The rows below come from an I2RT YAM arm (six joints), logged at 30 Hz.
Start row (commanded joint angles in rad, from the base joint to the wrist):
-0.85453 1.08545 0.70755 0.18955 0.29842 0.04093
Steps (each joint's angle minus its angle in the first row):
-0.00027 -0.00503 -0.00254 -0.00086 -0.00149 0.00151
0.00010 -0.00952 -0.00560 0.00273 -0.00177 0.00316
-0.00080 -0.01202 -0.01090 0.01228 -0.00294 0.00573
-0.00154 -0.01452 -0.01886 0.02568 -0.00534 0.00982
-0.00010 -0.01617 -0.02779 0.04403 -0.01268 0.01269
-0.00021 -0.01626 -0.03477 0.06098 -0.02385 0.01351
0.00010 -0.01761 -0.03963 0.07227 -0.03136 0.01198
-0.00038 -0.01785 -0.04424 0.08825 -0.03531 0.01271
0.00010 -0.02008 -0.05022 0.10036 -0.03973 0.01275
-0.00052 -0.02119 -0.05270 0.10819 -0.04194 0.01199
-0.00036 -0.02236 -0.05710 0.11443 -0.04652 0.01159
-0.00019 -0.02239 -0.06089 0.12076 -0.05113 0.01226
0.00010 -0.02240 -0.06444 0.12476 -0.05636 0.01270
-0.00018 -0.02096 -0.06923 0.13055 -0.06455 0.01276
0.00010 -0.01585 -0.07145 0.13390 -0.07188 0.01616
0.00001 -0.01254 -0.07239 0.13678 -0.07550 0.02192
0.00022 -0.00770 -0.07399 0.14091 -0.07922 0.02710
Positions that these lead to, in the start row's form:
-0.85480 1.08042 0.70501 0.18869 0.29693 0.04244
-0.85443 1.07593 0.70195 0.19228 0.29665 0.04409
-0.85533 1.07343 0.69665 0.20183 0.29548 0.04666
-0.85607 1.07093 0.68869 0.21523 0.29308 0.05075
-0.85463 1.06928 0.67976 0.23358 0.28574 0.05362
-0.85474 1.06919 0.67278 0.25053 0.27457 0.05444
-0.85443 1.06784 0.66792 0.26182 0.26706 0.05291
-0.85491 1.06760 0.66331 0.27780 0.26311 0.05364
-0.85443 1.06537 0.65733 0.28991 0.25869 0.05368
-0.85505 1.06426 0.65485 0.29774 0.25648 0.05292
-0.85489 1.06309 0.65045 0.30398 0.25190 0.05252
-0.85472 1.06306 0.64666 0.31031 0.24729 0.05319
-0.85443 1.06305 0.64311 0.31431 0.24206 0.05363
-0.85471 1.06449 0.63832 0.32010 0.23387 0.05369
-0.85443 1.06960 0.63610 0.32345 0.22654 0.05709
-0.85452 1.07291 0.63516 0.32633 0.22292 0.06285
-0.85431 1.07775 0.63356 0.33046 0.21920 0.06803

